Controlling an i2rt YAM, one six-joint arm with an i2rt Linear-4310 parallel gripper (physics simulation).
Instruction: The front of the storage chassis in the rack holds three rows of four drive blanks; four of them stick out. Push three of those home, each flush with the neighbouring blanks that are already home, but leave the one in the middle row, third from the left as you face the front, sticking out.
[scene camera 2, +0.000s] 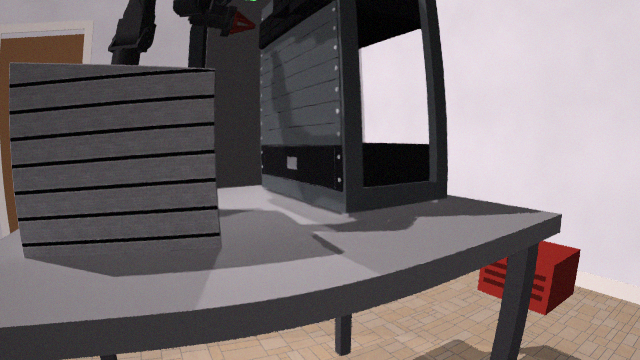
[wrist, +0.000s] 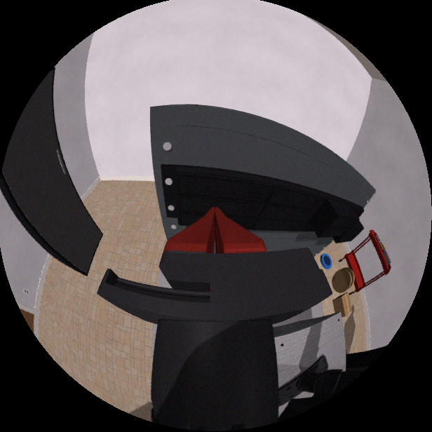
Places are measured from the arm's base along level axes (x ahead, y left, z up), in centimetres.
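Pixels of known places: gripper, fingertip midpoint: (scene camera 2: 255, 26).
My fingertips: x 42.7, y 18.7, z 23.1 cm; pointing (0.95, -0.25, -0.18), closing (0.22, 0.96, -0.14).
Note:
Behind a point stands the place of what it marks.
The black storage chassis (scene camera 2: 299, 21) @(x 41.6, y -6.3, z 16.8 cm) (wrist: 230, 195) sits high in the grey rack (scene camera 2: 351, 125) @(x 40.3, y -24.6, z -10.5 cm). In the wrist view its front runs across the middle, dark and at a slant. A dark block stands out at its right end; seams of single blanks are faint, and I cannot tell which other blanks stick out or how far. My gripper (scene camera 2: 253, 25) @(x 42.7, y 18.7, z 23.1 cm) (wrist: 214, 212) is shut and empty, its red fingertips together. The tips are in front of the chassis, over its lower left part in the wrist view, and hide some of it. Contact with a blank cannot be told.
Grey blank panels (scene camera 2: 305, 90) @(x 41.8, y -8.2, z -1.6 cm) fill the rack below the chassis. A grey slatted block (scene camera 2: 116, 160) @(x -3.4, y -23.0, z -14.4 cm) stands on the table (scene camera 2: 280, 305) @(x 8.6, y -47.8, z -29.1 cm), left of the rack. A dark panel (wrist: 45, 165) is at far left in the wrist view; a red cart (wrist: 355, 272) is at right.

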